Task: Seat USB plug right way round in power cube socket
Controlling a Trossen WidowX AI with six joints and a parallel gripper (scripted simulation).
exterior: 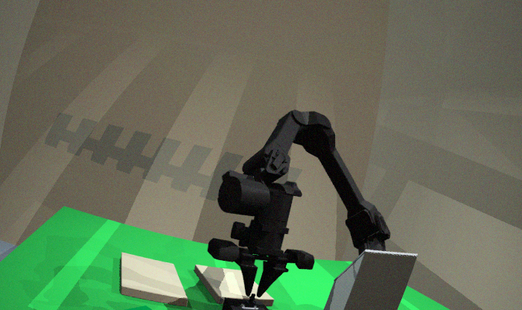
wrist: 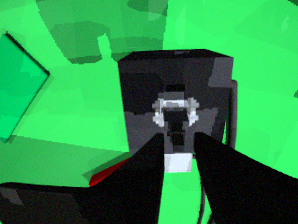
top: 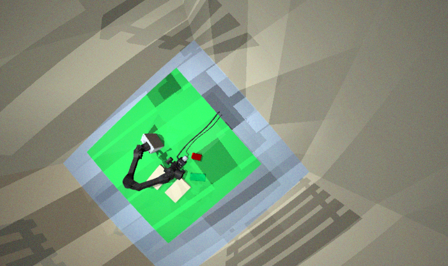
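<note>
My gripper tip is now 1 cm above the usb plug. From my gripper tip the other things lie so: red block (6 cm ahead, 14 cm to the left, 9 cm below); then dark green translucent piece (22 cm ahead, 1 cm to the left, 10 cm below).
</note>
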